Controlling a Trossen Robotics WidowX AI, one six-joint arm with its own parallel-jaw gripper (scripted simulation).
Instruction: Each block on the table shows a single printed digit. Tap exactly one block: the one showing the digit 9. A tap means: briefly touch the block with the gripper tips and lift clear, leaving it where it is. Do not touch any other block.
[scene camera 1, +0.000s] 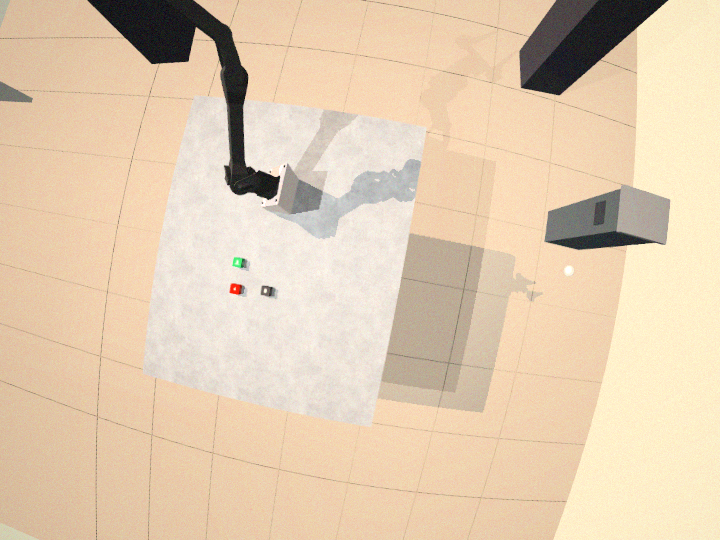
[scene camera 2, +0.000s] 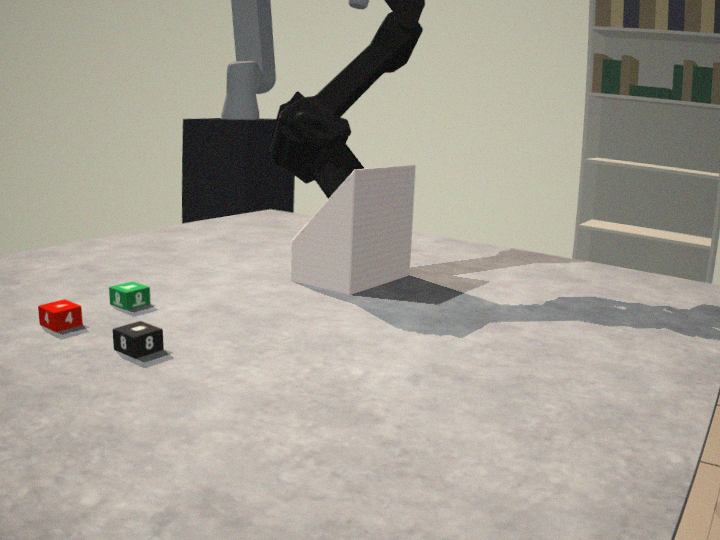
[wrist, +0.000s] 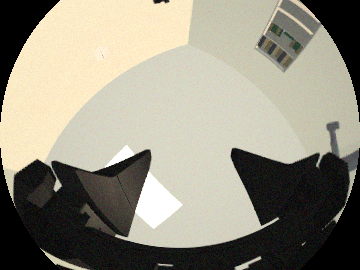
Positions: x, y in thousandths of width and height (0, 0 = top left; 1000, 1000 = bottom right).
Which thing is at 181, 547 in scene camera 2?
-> A green block.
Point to a black block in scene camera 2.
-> At 192, 629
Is my gripper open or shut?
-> Open.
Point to my gripper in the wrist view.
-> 535, 569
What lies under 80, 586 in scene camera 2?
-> A red block.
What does my gripper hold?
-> Nothing.
